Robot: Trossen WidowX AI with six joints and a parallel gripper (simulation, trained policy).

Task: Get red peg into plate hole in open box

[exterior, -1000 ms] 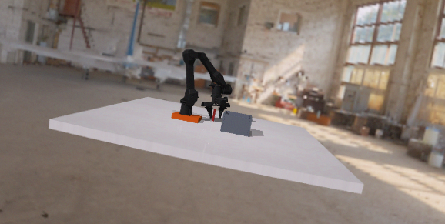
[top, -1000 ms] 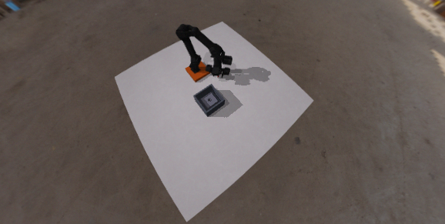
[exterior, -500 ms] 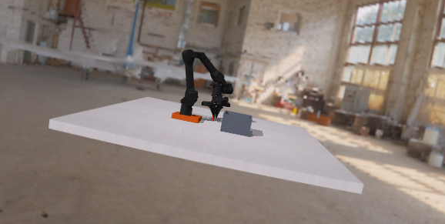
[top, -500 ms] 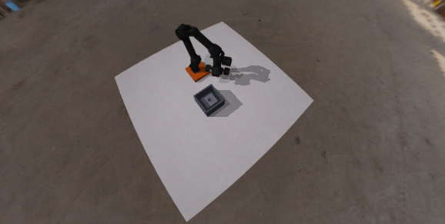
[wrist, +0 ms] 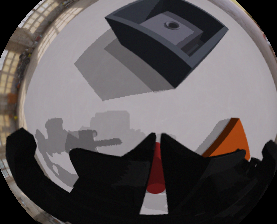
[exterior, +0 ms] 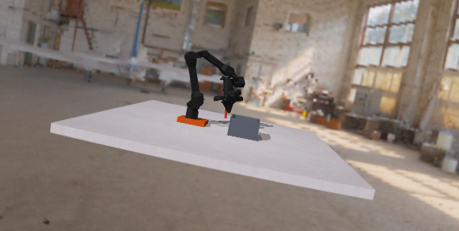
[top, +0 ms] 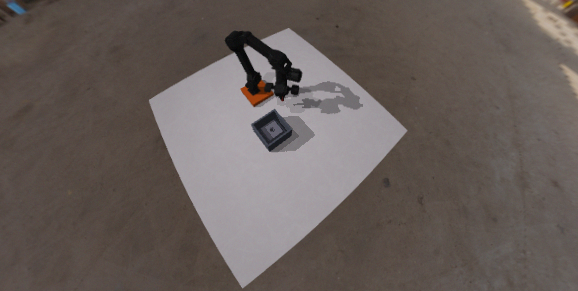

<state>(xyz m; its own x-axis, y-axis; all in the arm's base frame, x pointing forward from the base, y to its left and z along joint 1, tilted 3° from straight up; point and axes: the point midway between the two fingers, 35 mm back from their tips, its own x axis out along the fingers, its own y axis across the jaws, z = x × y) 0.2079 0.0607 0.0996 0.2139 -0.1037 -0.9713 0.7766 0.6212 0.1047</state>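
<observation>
Right now the grey plate is 90 mm ahead of my gripper tip, 160 mm to the right of it and 40 mm below it. Also, from my gripper tip: red peg 20 mm behind, 20 mm to the left; grey box 90 mm ahead, 160 mm to the right, 60 mm below.
</observation>
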